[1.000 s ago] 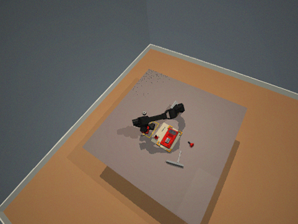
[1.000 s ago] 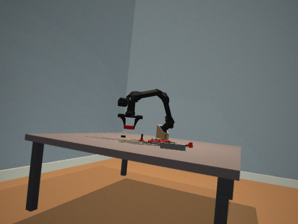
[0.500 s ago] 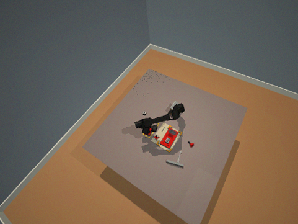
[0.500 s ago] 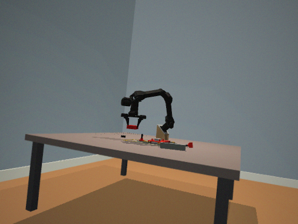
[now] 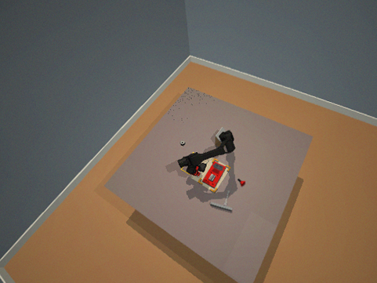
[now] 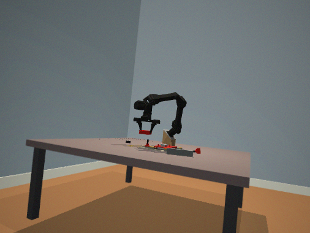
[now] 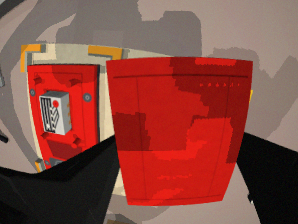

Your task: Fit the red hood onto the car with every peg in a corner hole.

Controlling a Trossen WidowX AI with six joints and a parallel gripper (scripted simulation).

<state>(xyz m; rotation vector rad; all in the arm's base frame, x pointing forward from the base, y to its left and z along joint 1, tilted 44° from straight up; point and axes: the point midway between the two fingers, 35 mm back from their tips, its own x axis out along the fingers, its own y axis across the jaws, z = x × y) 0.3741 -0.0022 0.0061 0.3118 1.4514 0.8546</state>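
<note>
Right now my gripper tip is 8 cm past the pale jig plate, 11 cm to the right of it and 10 cm above it. Also, from my gripper tip: red hood (1 cm above).
</note>
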